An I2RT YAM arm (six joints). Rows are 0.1 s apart.
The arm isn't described. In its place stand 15 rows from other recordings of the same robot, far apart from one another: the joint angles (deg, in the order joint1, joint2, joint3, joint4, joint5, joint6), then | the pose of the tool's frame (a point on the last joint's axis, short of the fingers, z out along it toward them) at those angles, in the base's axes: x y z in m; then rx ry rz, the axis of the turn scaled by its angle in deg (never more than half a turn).
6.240 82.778 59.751 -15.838 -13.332 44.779 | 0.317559 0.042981 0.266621 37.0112 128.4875 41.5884
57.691 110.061 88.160 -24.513 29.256 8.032 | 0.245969 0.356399 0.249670 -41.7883 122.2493 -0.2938
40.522 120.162 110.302 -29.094 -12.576 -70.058 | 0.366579 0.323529 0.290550 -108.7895 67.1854 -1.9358
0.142 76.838 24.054 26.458 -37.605 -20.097 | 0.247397 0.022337 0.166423 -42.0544 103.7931 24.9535
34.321 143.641 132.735 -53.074 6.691 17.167 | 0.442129 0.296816 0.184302 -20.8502 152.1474 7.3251
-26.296 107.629 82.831 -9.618 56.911 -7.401 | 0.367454 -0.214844 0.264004 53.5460 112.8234 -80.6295
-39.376 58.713 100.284 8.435 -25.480 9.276 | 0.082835 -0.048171 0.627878 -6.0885 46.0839 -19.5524
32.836 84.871 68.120 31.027 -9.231 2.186 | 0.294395 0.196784 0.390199 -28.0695 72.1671 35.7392
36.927 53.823 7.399 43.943 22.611 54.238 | 0.154735 0.099171 0.185842 32.2829 91.1977 51.6953
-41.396 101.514 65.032 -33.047 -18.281 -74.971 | 0.264736 -0.218477 0.173767 -48.6134 145.6986 -10.5337
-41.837 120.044 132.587 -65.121 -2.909 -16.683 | 0.332654 -0.295389 0.366800 30.2767 141.4175 -20.7371
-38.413 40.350 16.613 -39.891 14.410 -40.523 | 0.084930 -0.078653 0.143542 1.8357 163.9427 -40.3996
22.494 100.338 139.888 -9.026 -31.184 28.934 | 0.277571 0.134891 0.628535 -26.3591 62.6611 61.7486
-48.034 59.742 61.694 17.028 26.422 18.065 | 0.141959 -0.181539 0.444282 58.5543 46.9780 -42.0102
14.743 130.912 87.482 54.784 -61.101 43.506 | 0.477040 0.157760 0.206109 -35.1505 89.7282 86.7676
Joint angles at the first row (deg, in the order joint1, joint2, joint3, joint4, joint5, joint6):
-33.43 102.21 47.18 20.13 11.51 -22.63
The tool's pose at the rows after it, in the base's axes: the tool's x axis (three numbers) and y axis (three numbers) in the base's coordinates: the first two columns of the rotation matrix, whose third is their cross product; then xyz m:
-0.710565 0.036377 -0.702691 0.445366 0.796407 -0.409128 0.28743 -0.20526 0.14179
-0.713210 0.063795 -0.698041 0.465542 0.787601 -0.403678 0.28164 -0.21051 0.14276
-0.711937 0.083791 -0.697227 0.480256 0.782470 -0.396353 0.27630 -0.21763 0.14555
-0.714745 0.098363 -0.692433 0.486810 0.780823 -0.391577 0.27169 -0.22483 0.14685
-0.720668 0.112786 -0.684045 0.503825 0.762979 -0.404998 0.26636 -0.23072 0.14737
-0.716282 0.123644 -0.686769 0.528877 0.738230 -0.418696 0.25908 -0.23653 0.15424
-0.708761 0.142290 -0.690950 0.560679 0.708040 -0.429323 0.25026 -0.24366 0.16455
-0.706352 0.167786 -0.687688 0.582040 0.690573 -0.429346 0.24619 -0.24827 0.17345
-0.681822 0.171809 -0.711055 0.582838 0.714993 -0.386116 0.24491 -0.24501 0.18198
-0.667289 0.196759 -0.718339 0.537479 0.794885 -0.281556 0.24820 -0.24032 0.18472
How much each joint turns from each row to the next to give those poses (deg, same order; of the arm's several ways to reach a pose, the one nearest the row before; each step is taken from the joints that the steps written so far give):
-1.01 -0.21 0.10 -1.77 -0.57 0.38
-1.22 -0.47 0.01 -1.18 0.16 0.48
-1.51 -0.45 0.42 -1.22 -0.61 0.08
-1.46 -0.05 0.57 -1.14 -0.79 -0.32
-1.21 -0.11 0.07 -0.36 0.89 -0.42
-1.40 -1.32 -0.01 -0.52 0.86 -0.33
-1.74 -1.78 0.43 -1.43 0.91 -0.08
-0.93 -1.11 1.31 -2.83 0.78 0.57
-0.03 -1.83 0.17 -1.74 -2.70 1.46
0.21 -0.45 1.44 -4.79 -7.10 2.17

